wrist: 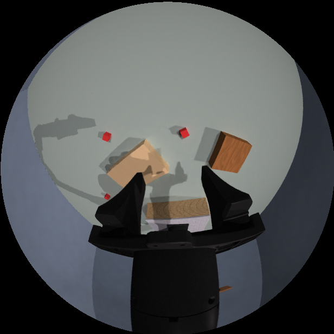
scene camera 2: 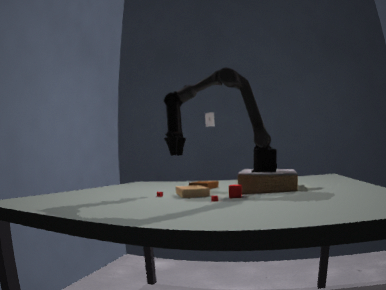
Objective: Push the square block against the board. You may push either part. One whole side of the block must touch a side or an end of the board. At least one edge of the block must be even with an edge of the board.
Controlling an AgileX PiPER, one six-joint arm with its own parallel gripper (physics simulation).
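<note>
A pale wooden piece (scene camera 2: 192, 192) (wrist: 135, 169) lies flat on the table, below and left of the fingers in the wrist view. A brown wooden piece (scene camera 2: 212, 184) (wrist: 233, 153) lies apart from it, turned at an angle, on the right in the wrist view and behind it in the scene view. The brown one looks nearer to square and the pale one longer, but I cannot tell surely which is block and which is board. My gripper (scene camera 2: 175, 153) (wrist: 172, 175) is open and empty, high above the table. The left finger hides a little of the pale piece's near edge.
Two small red cubes (scene camera 2: 160, 194) (scene camera 2: 214, 198) and a larger-looking red cube (scene camera 2: 235, 191) stand on the table (scene camera 2: 280, 215). The wrist view also shows red cubes (wrist: 107, 136) (wrist: 184, 133) (wrist: 107, 196) around the pale piece. The arm's wood-sided base box (scene camera 2: 267, 183) (wrist: 177, 208) stands nearby.
</note>
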